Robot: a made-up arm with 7 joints. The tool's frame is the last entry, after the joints. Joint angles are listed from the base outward. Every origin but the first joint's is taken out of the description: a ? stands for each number. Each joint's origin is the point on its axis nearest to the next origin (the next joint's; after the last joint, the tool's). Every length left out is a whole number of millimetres.
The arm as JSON. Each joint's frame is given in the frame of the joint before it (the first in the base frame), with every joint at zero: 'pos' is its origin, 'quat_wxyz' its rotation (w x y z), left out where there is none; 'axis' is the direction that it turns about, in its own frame. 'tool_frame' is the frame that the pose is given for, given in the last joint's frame.
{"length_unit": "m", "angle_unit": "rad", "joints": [
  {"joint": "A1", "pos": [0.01, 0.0, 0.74], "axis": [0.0, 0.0, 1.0]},
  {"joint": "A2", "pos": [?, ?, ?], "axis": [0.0, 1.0, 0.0]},
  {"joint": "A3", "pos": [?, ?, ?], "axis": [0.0, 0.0, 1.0]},
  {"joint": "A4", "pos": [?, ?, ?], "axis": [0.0, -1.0, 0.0]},
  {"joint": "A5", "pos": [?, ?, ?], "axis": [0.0, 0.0, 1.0]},
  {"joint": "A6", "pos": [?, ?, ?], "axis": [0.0, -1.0, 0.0]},
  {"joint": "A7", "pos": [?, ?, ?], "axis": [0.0, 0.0, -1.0]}
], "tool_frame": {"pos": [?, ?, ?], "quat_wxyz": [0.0, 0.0, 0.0, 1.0]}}
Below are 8 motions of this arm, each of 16 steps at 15 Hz.
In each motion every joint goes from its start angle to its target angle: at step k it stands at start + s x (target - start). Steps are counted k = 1, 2, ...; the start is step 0. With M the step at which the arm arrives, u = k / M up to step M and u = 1 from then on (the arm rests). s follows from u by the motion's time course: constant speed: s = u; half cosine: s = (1 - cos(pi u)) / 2; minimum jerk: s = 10 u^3 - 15 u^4 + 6 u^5.
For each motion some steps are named. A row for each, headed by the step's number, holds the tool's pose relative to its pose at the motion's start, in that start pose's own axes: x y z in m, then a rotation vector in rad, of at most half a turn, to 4 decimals.
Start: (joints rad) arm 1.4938 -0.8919 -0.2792 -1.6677 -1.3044 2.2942 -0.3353
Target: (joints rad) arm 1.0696 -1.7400 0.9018 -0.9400 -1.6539 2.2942 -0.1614
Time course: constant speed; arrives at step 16
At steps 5, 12, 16:
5: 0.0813 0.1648 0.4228 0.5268 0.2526 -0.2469
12: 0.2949 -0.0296 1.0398 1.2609 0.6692 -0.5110
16: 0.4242 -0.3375 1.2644 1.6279 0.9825 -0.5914

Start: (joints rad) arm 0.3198 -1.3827 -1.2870 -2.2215 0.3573 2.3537 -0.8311
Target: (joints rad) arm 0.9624 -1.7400 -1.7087 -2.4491 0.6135 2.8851 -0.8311
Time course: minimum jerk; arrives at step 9
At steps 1, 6, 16:
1: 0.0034 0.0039 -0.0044 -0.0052 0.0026 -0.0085
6: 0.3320 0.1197 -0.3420 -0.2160 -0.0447 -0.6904
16: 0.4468 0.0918 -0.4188 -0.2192 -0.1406 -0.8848

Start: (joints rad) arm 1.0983 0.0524 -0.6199 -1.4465 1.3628 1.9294 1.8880
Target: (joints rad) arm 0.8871 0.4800 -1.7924 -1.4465 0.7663 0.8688 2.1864
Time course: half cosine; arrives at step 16
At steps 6, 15, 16:
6: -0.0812 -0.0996 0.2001 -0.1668 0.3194 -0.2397
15: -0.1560 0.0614 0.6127 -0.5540 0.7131 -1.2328
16: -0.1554 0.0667 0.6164 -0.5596 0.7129 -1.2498

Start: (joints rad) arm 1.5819 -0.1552 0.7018 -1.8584 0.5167 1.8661 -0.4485
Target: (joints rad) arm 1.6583 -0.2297 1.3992 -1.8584 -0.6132 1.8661 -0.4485
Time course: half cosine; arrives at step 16
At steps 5, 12, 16:
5: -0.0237 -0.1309 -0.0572 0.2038 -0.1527 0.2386
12: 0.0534 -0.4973 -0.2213 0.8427 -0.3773 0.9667
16: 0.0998 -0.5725 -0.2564 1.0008 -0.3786 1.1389

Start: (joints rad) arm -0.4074 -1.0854 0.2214 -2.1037 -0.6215 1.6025 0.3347
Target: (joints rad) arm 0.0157 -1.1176 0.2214 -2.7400 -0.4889 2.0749 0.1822
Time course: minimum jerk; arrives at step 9
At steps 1, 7, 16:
1: 0.0008 -0.0029 -0.0023 -0.0049 0.0014 0.0084
7: 0.1619 -0.2257 -0.1495 -0.3952 0.1180 0.6340
16: 0.1829 -0.2412 -0.1599 -0.4273 0.1275 0.6825

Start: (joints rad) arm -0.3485 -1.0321 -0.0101 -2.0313 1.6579 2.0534 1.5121
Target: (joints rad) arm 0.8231 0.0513 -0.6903 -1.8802 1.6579 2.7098 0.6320
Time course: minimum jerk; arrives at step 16
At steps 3, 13, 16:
3: -0.0293 -0.0299 0.0032 -0.0189 -0.0134 -0.0200
13: -0.6583 -0.0244 -0.2845 0.1147 0.6141 0.1371
16: -0.6784 0.0000 -0.3026 0.1550 0.6594 0.1948

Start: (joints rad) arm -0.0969 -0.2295 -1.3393 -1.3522 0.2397 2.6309 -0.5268
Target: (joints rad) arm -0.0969 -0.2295 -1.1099 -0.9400 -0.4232 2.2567 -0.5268
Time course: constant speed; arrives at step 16
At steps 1, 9, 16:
1: -0.0153 -0.0099 0.0092 0.0014 -0.0023 0.0426
9: -0.1181 -0.0842 0.0979 0.0774 -0.0248 0.3452
16: -0.1801 -0.1348 0.1923 0.2269 -0.0512 0.5336

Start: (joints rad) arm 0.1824 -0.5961 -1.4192 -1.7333 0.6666 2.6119 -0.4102
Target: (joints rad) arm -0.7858 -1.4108 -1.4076 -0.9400 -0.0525 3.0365 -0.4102
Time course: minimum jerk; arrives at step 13
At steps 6, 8, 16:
6: -0.0654 0.1598 0.6065 0.3055 0.8636 0.0263
8: 0.1569 0.1960 1.0009 0.6241 1.4240 0.0130
16: 0.5662 0.1595 1.2602 1.0394 1.9680 -0.0605

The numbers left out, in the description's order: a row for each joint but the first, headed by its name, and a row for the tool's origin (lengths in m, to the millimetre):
A2: -0.01 0.02 0.0
A3: -0.01 0.0 0.38
A4: 0.11 -0.01 0.0
A5: -0.13 0.0 0.57
A6: -0.02 0.02 0.0
A7: 0.08 0.0 -0.01
tool: -0.01 -0.01 0.0

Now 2 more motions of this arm.
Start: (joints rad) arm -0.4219 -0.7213 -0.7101 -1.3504 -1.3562 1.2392 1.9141
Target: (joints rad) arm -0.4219 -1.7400 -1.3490 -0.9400 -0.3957 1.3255 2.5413
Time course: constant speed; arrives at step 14
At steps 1, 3, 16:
1: -0.0717 -0.0105 -0.0536 0.0721 -0.1118 -0.1003
3: -0.2041 -0.0112 -0.1767 0.2204 -0.3317 -0.3032
16: -0.4645 0.3999 -1.0030 1.1985 -1.4097 -1.3853

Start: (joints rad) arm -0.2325 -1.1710 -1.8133 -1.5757 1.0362 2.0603 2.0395
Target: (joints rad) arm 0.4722 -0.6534 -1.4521 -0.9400 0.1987 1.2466 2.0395
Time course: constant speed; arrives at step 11
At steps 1, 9, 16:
1: 0.0316 0.0379 -0.0737 0.0599 0.1443 0.0966
9: -0.0173 0.4942 -0.6105 0.5143 1.2375 0.7722
16: -0.0880 0.6318 -0.6807 0.5908 1.4640 0.9323

